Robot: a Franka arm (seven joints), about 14 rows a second.
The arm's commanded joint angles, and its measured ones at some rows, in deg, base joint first. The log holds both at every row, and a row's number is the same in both.
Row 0, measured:
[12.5 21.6 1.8 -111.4 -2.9 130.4 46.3]
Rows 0 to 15, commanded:
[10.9 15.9 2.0 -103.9 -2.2 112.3 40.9]
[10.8 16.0 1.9 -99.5 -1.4 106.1 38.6]
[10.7 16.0 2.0 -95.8 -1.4 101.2 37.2]
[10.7 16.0 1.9 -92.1 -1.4 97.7 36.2]
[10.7 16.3 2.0 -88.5 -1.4 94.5 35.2]
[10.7 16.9 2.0 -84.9 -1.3 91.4 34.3]
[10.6 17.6 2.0 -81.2 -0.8 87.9 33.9]
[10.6 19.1 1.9 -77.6 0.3 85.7 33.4]
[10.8 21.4 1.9 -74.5 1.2 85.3 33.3]
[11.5 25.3 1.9 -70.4 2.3 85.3 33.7]
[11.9 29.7 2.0 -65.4 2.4 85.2 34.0]
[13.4 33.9 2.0 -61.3 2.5 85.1 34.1]
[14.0 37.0 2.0 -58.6 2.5 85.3 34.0]
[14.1 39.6 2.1 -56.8 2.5 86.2 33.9]
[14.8 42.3 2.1 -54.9 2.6 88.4 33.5]
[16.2 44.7 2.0 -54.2 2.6 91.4 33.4]
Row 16, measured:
[14.5 37.8 2.3 -62.5 1.7 90.2 34.7]
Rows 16 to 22, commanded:
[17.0 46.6 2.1 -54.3 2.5 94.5 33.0]
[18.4 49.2 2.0 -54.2 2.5 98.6 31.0]
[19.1 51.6 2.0 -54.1 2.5 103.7 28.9]
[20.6 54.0 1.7 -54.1 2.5 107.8 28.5]
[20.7 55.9 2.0 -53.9 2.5 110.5 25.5]
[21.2 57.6 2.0 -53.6 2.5 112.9 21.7]
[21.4 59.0 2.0 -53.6 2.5 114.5 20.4]
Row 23, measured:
[21.0 55.3 2.5 -58.0 1.8 113.0 25.5]
